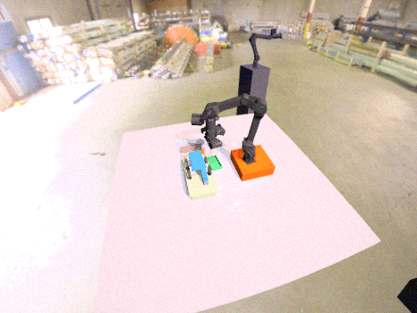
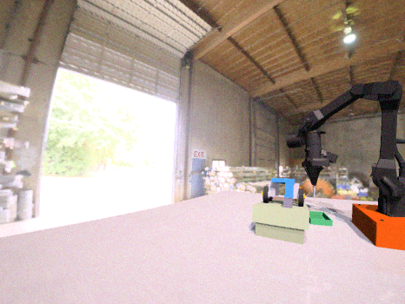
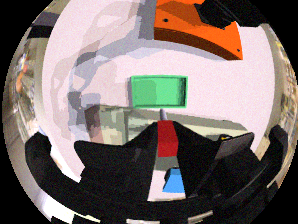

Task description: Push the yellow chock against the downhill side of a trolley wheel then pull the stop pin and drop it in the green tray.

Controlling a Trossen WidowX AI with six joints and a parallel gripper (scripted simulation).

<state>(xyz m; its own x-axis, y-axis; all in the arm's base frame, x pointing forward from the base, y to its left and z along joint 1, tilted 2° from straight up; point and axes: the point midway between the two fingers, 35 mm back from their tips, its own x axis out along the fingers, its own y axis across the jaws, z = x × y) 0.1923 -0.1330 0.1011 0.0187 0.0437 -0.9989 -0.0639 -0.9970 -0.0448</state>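
Now: gripper tip 2 cm past the green tray and 14 cm above it. The rest, counted from my gripper tip: yellow chock (5 cm ahead, 5 cm below); then red-headed stop pin (right at my gripper tip); then blue-topped trolley (12 cm ahead, 8 cm to the left, 2 cm below).
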